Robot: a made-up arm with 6 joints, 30 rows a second.
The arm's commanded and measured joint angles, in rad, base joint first. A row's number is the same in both.
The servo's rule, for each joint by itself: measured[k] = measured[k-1] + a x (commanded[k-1-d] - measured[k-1]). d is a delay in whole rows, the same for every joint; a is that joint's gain. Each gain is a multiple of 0.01, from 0.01 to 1. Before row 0 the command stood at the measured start. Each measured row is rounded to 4 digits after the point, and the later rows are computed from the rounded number. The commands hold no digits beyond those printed.
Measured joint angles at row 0:
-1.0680 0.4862 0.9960 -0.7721 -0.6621 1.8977
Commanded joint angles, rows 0 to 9:
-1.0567 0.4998 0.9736 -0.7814 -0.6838 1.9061
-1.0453 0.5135 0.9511 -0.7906 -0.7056 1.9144
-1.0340 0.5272 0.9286 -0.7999 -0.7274 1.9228
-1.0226 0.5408 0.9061 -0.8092 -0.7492 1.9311
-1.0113 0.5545 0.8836 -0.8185 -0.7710 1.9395
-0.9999 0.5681 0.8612 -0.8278 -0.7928 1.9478
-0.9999 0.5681 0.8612 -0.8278 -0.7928 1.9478
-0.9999 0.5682 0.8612 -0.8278 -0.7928 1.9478
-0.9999 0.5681 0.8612 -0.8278 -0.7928 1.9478
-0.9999 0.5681 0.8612 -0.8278 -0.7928 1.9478
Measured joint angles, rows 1 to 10:
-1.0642 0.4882 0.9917 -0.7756 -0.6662 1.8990
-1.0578 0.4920 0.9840 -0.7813 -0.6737 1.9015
-1.0497 0.4973 0.9735 -0.7884 -0.6839 1.9049
-1.0405 0.5038 0.9607 -0.7963 -0.6963 1.9091
-1.0306 0.5114 0.9461 -0.8047 -0.7105 1.9140
-1.0202 0.5199 0.9300 -0.8135 -0.7261 1.9194
-1.0133 0.5271 0.9169 -0.8189 -0.7388 1.9239
-1.0087 0.5333 0.9063 -0.8223 -0.7491 1.9277
-1.0057 0.5385 0.8977 -0.8244 -0.7574 1.9309
-1.0037 0.5429 0.8908 -0.8257 -0.7641 1.9336
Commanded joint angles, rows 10 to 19:
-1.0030 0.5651 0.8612 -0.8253 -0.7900 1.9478
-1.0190 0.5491 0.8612 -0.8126 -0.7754 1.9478
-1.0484 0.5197 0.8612 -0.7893 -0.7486 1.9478
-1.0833 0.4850 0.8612 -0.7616 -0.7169 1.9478
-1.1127 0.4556 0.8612 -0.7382 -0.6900 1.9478
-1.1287 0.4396 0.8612 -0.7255 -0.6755 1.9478
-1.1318 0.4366 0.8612 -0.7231 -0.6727 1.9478
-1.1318 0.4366 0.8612 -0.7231 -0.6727 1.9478
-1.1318 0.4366 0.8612 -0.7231 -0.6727 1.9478
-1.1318 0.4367 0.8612 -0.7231 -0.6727 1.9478
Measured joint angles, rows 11 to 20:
-1.0035 0.5462 0.8852 -0.8255 -0.7690 1.9359
-1.0088 0.5466 0.8806 -0.8206 -0.7702 1.9378
-1.0223 0.5426 0.8769 -0.8087 -0.7661 1.9394
-1.0430 0.5340 0.8739 -0.7908 -0.7568 1.9407
-1.0667 0.5222 0.8715 -0.7708 -0.7441 1.9418
-1.0878 0.5098 0.8695 -0.7536 -0.7311 1.9428
-1.1028 0.4988 0.8679 -0.7420 -0.7200 1.9436
-1.1127 0.4895 0.8666 -0.7348 -0.7110 1.9443
-1.1192 0.4816 0.8656 -0.7304 -0.7037 1.9449
-1.1235 0.4749 0.8648 -0.7276 -0.6978 1.9454

